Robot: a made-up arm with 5 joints.
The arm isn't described. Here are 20 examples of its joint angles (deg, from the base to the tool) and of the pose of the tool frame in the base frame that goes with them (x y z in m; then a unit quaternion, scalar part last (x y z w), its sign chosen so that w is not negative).
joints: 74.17 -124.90 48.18 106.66 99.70
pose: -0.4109 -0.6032 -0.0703 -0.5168 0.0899 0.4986 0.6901
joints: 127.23 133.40 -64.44 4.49 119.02
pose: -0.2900 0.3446 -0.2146 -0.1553 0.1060 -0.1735 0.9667
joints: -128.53 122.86 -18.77 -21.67 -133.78
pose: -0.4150 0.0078 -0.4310 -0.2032 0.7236 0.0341 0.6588
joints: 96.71 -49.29 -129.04 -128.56 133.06
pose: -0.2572 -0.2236 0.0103 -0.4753 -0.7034 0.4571 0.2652
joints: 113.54 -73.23 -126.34 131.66 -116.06
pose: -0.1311 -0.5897 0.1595 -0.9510 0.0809 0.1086 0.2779
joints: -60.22 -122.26 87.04 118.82 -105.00
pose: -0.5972 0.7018 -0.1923 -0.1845 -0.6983 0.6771 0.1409
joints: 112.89 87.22 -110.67 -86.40 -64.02
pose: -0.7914 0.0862 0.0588 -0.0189 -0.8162 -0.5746 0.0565
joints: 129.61 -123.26 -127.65 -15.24 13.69
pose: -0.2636 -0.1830 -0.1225 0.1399 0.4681 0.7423 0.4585
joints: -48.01 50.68 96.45 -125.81 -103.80
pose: -0.0734 -0.1460 0.6576 0.6503 -0.2634 -0.0687 0.7092
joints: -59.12 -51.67 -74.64 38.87 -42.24
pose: -0.3047 0.4292 -0.0674 0.8142 0.0041 0.1368 0.5641
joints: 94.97 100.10 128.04 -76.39 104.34
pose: -0.0806 0.0554 -0.1184 -0.3659 -0.7078 -0.5445 0.2620
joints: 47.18 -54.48 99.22 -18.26 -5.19
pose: -0.7732 0.1514 0.2103 -0.8511 -0.4859 -0.0717 0.1854
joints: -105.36 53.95 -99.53 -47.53 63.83
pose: -0.5591 -0.0501 0.1405 0.9441 -0.0084 -0.2762 0.1800
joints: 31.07 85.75 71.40 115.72 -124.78
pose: 0.1747 0.3090 0.5624 0.8783 0.1078 -0.0965 0.4557
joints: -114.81 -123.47 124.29 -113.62 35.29
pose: -0.4210 0.0044 0.5030 -0.6791 0.0511 -0.1800 0.7098
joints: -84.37 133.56 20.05 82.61 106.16
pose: 0.1643 -0.2465 -0.1049 -0.3211 -0.6437 -0.3142 0.6196
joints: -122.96 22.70 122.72 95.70 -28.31
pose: -0.7155 -0.6266 -0.1470 -0.2778 0.6057 -0.0712 0.7422
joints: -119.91 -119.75 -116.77 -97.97 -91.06
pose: 0.0401 -0.1513 0.0402 -0.4672 0.0774 -0.3327 0.8155
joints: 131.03 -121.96 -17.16 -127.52 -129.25
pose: -0.4499 0.1943 0.5759 0.5564 0.3720 0.4041 0.6235
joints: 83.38 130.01 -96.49 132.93 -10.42
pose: -0.2020 0.6260 0.1858 0.8117 0.4609 -0.3315 0.1371
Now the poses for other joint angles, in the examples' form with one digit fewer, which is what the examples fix.
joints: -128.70 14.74 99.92 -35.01 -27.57
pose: -0.305 -0.425 -0.158 0.343 -0.265 -0.178 0.883
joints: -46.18 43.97 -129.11 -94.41 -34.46
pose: -0.726 0.166 -0.017 -0.379 -0.288 0.879 0.030
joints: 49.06 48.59 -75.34 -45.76 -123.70
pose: -0.769 -0.139 0.020 0.172 -0.036 -0.983 0.054
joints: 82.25 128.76 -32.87 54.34 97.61
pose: -0.136 0.427 0.301 0.582 0.261 -0.403 0.656
